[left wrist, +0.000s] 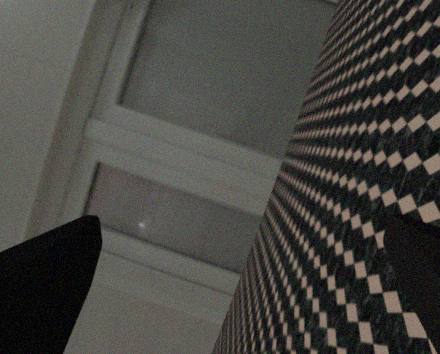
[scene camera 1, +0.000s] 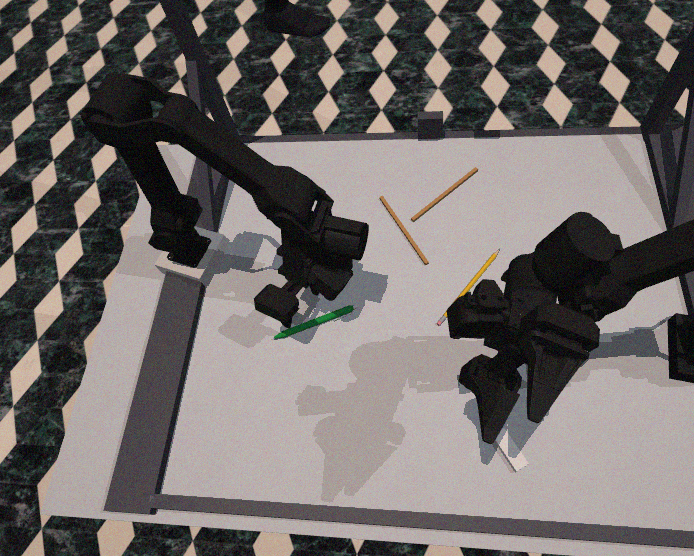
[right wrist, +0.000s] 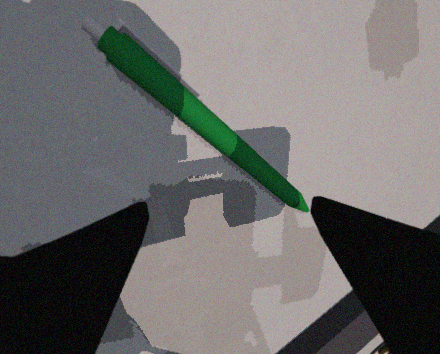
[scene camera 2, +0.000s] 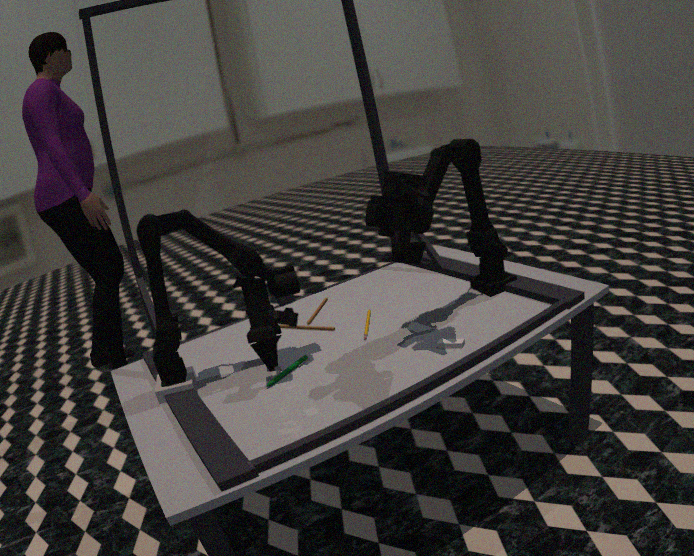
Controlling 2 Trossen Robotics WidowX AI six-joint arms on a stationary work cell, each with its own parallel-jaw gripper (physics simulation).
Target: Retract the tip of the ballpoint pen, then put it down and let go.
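Pixels of known places: left gripper, fingertip midpoint: (left wrist: 245, 230) (scene camera 1: 508, 432) (scene camera 2: 425, 219); right gripper, fingertip midpoint: (scene camera 1: 301, 310) (right wrist: 230, 207) (scene camera 2: 274, 368); left arm's base, origin of the base link: (scene camera 2: 493, 276); right arm's base, origin of the base link: (scene camera 1: 189, 249) (scene camera 2: 173, 378).
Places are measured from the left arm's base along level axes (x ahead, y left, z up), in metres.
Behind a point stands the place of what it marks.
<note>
The green ballpoint pen (scene camera 1: 320, 320) @(x 0.614, y 0.067, z -0.019 m) (scene camera 2: 287, 371) @(x 0.626, y 0.078, z -0.022 m) (right wrist: 207, 121) @(x 0.605, y 0.058, z -0.018 m) lies on the white table top (scene camera 1: 260, 451) @(x 0.652, y 0.300, z -0.031 m). In the right wrist view its wide end, with a grey push button (right wrist: 91, 27) @(x 0.562, y 0.026, z -0.022 m) sticking out, is at the upper left. Its narrow cone end is near the right-hand finger; no thin point can be made out there. My right gripper (scene camera 1: 309, 311) @(x 0.651, y 0.056, z -0.015 m) (right wrist: 230, 207) @(x 0.651, y 0.056, z -0.015 m) is open and empty, close over the pen's cone end; contact cannot be told. My left gripper (scene camera 1: 511, 431) @(x 0.321, y 0.260, z 0.280 m) (left wrist: 245, 230) @(x 0.321, y 0.260, z 0.280 m) is open and empty, away from the pen at the right in scene camera 1.
A yellow pencil (scene camera 1: 480, 272) @(x 0.357, y -0.081, z -0.024 m) (scene camera 2: 367, 324) @(x 0.378, y -0.037, z -0.024 m) lies partly behind the left gripper in scene camera 1. Two brown sticks (scene camera 1: 444, 194) @(x 0.446, y -0.239, z -0.024 m) (scene camera 1: 403, 229) @(x 0.509, y -0.147, z -0.024 m) lie farther back. A small white piece (scene camera 1: 515, 460) @(x 0.267, y 0.227, z -0.019 m) shows below the left fingers. A person (scene camera 2: 57, 139) stands beyond the table.
</note>
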